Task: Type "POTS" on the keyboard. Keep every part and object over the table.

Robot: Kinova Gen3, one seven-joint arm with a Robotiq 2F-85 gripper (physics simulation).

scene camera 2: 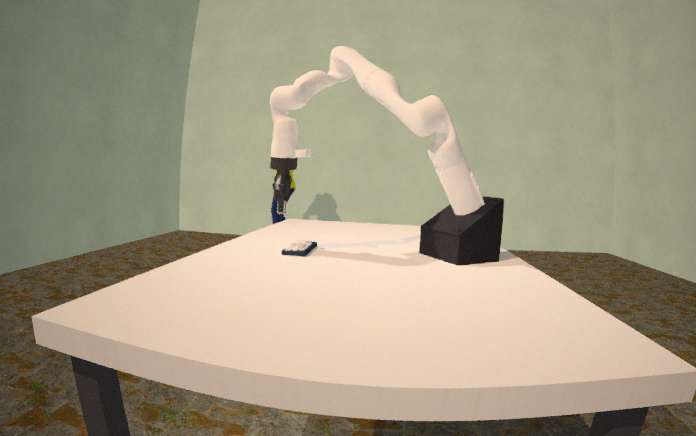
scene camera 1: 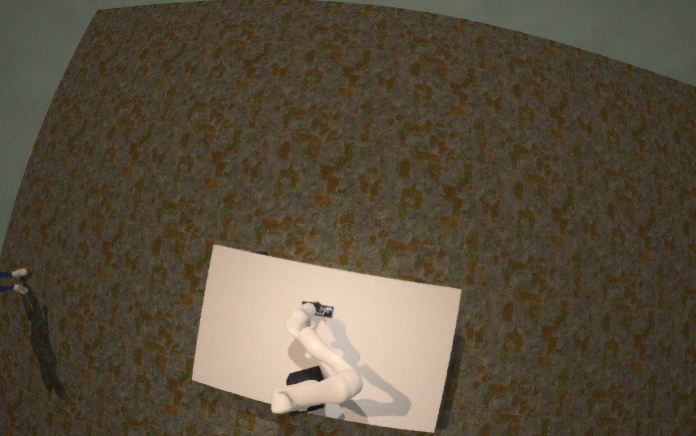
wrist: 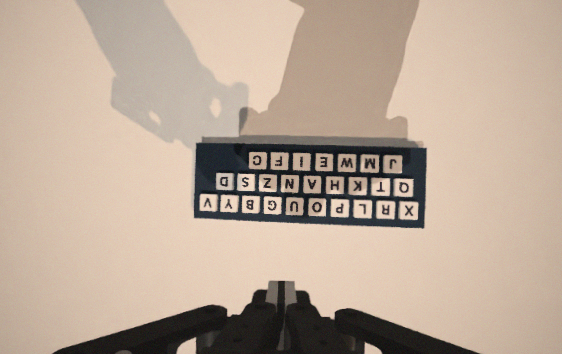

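Seen in the pictures: gripper, fingertip midpoint: (scene camera 2: 281, 213) (scene camera 1: 317, 303) (wrist: 281, 298); arm's base, link origin: (scene camera 2: 468, 206).
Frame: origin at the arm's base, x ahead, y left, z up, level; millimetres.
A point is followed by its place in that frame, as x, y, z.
Note:
A dark blue keyboard (scene camera 1: 324, 311) @[467, 41, -126] (scene camera 2: 299, 248) @[440, 156, -127] (wrist: 418, 187) @[450, 174, -131] lies flat on the white table (scene camera 1: 241, 308) @[309, 534, -144] (scene camera 2: 333, 318) @[233, 596, -144] (wrist: 100, 250) @[553, -91, -144]. Its white keys appear upside down in the wrist view, in three rows. There the P key (wrist: 339, 208) @[476, 115, -127] and the O key (wrist: 317, 207) @[478, 99, -127] are side by side in the near row. The T key (wrist: 380, 186) @[454, 144, -127] and the S key (wrist: 246, 182) @[468, 40, -126] are in the middle row. My gripper (scene camera 2: 281, 212) @[523, 86, -45] (wrist: 281, 298) @[523, 86, -45] is shut and empty, pointing down. It is above table height, apart from the keyboard. In scene camera 1 the arm hides the fingertips and part of the keyboard.
The white arm (scene camera 1: 321, 349) @[480, -16, 393] (scene camera 2: 380, 87) @[261, 51, 325] rises from a black base block (scene camera 1: 304, 375) @[96, 42, -64] (scene camera 2: 439, 241) @[81, 63, -95] on the table. A person in yellow and blue stands behind the gripper in scene camera 2; their feet (scene camera 1: 19, 288) show at the far left of scene camera 1. Arm shadows cross the keyboard.

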